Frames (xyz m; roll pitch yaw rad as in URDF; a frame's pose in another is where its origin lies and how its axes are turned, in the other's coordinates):
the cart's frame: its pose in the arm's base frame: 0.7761 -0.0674 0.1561 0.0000 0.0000 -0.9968
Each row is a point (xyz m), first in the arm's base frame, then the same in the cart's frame.
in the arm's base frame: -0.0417 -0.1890 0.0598
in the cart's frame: -0.3419 -0.7528 -0.0963
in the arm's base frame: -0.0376 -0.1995 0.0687
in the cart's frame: -0.3309 -0.7550 -0.0874
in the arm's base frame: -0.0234 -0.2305 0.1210
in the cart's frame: -0.2972 -0.7599 -0.0351
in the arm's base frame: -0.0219 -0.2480 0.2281
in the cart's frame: -0.2817 -0.7682 0.0720
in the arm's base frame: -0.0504 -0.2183 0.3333
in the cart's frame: -0.3221 -0.7760 0.1772
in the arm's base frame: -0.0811 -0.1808 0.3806
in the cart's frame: -0.3702 -0.7814 0.2245
